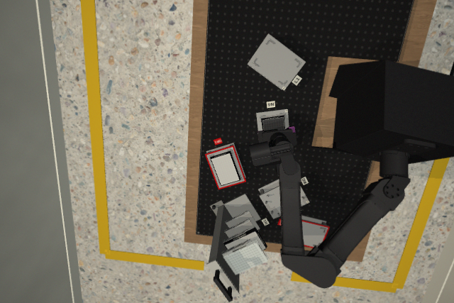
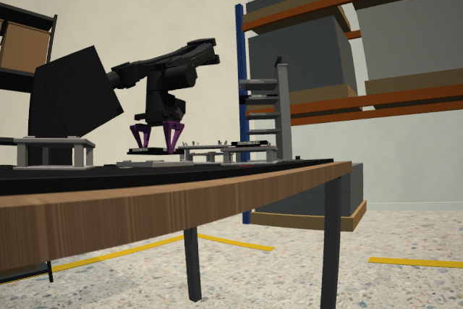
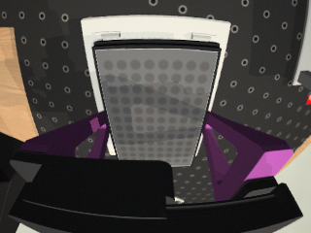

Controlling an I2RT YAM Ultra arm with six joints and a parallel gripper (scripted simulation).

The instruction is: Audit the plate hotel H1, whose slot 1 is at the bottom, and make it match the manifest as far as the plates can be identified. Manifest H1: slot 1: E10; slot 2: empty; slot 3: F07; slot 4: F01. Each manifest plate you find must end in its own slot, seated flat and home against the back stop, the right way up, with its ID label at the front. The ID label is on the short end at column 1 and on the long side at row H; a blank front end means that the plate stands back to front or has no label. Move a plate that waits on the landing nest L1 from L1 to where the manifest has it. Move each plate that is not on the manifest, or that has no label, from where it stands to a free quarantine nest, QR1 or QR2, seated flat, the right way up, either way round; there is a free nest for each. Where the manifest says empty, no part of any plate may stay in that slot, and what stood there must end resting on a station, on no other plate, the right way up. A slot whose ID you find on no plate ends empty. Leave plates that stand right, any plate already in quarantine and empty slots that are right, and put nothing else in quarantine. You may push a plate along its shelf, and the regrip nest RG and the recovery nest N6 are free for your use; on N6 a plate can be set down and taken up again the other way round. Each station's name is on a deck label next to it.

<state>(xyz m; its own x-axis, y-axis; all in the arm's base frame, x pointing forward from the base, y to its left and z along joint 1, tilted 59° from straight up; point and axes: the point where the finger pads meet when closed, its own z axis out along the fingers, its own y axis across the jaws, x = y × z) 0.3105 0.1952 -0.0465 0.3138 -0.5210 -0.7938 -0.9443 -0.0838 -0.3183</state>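
Now: the recovery nest N6 30 mm below my hand. Also, from my hand: landing nest L1: 50 mm ahead, 250 mm to the right, 10 mm above; regrip nest RG: 90 mm behind, 260 mm to the left, 20 mm above; quarantine nest QR1: 160 mm ahead, 180 mm to the left.
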